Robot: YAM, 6 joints.
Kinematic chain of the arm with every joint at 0, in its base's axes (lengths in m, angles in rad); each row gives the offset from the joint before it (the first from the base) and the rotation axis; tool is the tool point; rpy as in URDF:
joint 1: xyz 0 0 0.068 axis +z
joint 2: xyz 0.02 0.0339 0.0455 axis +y
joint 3: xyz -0.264 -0.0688 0 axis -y
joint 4: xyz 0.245 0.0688 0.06 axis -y
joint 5: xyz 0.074 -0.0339 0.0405 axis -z
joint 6: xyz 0.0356 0 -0.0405 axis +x
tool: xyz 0 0 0 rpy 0 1.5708 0
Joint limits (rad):
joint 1: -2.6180..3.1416
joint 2: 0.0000..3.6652
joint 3: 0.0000..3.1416
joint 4: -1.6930..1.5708
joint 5: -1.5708..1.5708
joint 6: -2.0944..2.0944
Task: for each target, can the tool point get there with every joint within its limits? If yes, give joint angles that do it. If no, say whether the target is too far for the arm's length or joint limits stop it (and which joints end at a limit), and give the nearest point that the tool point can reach.
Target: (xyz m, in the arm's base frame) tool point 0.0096 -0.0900 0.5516
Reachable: yes | joints -1.3327 0.8099 1.2160 0.6766 0.3409 -1.1403
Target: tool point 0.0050 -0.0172 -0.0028
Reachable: yes | joints -1.5344 3.0420 0.5097 -1.0527 -0.1242 1.5818
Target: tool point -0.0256 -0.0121 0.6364
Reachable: yes | joints 1.8322 1.3222 2.8685 -1.3298 -0.9006 -1.5575
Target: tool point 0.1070 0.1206 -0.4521
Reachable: no: joint limits stop it (at a limit: joint 2) | nearest point 0.1176 0.1325 -0.3732 | short by 0.080 m
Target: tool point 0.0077 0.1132 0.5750
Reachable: yes | joints 1.3090 1.2144 2.2048 -1.2247 -0.6608 0.6968
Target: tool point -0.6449 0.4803 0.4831
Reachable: no: too far | nearest point -0.4701 0.3501 0.3803 | short by 0.241 m
